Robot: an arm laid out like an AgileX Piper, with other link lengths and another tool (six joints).
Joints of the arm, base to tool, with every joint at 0 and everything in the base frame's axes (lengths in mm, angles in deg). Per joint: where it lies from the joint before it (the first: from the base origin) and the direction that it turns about. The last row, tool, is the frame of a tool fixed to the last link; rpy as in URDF.
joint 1: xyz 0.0 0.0 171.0 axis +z
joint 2: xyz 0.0 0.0 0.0 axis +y
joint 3: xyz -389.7 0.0 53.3 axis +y
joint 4: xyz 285.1 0.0 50.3 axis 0.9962 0 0.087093
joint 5: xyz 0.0 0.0 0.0 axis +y
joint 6: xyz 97.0 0.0 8.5 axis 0.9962 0 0.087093
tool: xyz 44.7 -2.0 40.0 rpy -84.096 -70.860 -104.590
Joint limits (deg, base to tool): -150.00..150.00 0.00..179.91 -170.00..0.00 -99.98..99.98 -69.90..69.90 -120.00..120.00
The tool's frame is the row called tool.
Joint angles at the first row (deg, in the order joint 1, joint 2, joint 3, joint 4, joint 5, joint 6):
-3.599, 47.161, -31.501, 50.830, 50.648, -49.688
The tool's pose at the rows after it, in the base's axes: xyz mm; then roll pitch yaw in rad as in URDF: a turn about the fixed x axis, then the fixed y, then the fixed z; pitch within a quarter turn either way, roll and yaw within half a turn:
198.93, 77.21, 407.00, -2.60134, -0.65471, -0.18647
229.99, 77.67, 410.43, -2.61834, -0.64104, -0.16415
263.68, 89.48, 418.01, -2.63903, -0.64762, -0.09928
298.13, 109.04, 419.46, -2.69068, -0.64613, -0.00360
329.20, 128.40, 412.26, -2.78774, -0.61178, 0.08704
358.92, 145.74, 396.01, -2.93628, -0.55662, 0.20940
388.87, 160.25, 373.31, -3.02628, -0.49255, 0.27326
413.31, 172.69, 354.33, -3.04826, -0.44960, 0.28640
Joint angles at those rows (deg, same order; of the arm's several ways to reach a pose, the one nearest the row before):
-3.596, 52.405, -33.739, 51.969, 48.148, -52.023
-2.703, 58.137, -37.105, 52.238, 46.938, -53.315
0.577, 64.241, -41.912, 52.239, 45.548, -54.565
4.966, 70.654, -47.164, 50.011, 43.948, -54.266
9.462, 76.505, -52.377, 42.620, 42.353, -48.602
13.290, 82.568, -57.638, 31.514, 42.253, -41.738
15.637, 88.817, -61.926, 24.254, 42.512, -36.890
16.806, 93.896, -65.240, 21.967, 42.629, -34.660

